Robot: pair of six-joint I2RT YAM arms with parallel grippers.
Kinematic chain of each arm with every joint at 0, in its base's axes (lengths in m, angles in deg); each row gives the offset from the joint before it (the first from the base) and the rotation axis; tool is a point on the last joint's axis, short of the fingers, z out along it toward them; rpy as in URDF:
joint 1: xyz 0 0 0.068 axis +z
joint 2: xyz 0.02 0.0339 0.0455 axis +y
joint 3: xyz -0.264 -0.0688 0 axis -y
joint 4: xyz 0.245 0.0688 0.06 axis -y
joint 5: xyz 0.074 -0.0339 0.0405 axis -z
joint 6: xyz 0.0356 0 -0.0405 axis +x
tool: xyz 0 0 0 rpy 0 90 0
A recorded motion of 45 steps. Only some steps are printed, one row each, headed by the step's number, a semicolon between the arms.
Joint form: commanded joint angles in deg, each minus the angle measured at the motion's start. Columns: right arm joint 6, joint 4, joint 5, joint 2, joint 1, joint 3; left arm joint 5, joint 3, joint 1, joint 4, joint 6, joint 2.
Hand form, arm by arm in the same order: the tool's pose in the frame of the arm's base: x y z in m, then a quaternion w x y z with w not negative. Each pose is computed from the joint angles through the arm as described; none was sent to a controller.
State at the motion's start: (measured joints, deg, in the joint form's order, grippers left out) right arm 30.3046 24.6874 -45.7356 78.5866 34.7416 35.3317; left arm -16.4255 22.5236 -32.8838 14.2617 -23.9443 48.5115
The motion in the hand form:
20: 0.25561 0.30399 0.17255 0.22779 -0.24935 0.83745 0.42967; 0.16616 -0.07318 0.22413 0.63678 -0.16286 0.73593 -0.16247
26: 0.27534 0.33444 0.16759 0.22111 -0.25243 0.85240 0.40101; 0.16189 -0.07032 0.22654 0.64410 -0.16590 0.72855 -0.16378
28: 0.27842 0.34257 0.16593 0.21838 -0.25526 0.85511 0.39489; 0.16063 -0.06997 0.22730 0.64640 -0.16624 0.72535 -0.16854
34: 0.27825 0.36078 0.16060 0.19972 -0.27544 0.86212 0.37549; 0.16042 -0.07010 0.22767 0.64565 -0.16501 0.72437 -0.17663
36: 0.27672 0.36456 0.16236 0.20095 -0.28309 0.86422 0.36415; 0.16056 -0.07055 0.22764 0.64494 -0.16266 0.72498 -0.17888
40: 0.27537 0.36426 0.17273 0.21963 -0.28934 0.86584 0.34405; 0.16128 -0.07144 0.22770 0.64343 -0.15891 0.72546 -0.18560
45: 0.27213 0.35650 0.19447 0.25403 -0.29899 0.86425 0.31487; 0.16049 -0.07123 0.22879 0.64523 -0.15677 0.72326 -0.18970
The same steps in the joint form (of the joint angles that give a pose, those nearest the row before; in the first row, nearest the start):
20: -2.36 -15.32 19.81 28.11 12.95 26.12; -10.30 -5.22 4.06 3.82 -6.82 -4.35
26: -3.47 -21.86 22.53 35.57 13.94 36.82; -10.69 -5.67 4.13 3.31 -6.60 -6.56
28: -3.75 -23.42 23.09 37.36 14.38 39.39; -10.52 -5.87 4.06 3.52 -6.73 -7.15
34: -5.53 -28.82 23.80 40.97 15.94 44.89; -9.70 -5.93 4.14 3.71 -7.12 -7.31
36: -6.53 -30.74 24.91 41.29 16.47 46.19; -9.35 -5.92 4.10 3.80 -7.10 -7.20
40: -8.16 -32.85 27.81 40.08 16.80 47.00; -8.46 -5.87 4.12 4.22 -7.26 -6.86
45: -11.05 -35.53 32.07 36.48 16.83 46.77; -8.05 -5.92 4.13 4.35 -7.17 -7.29

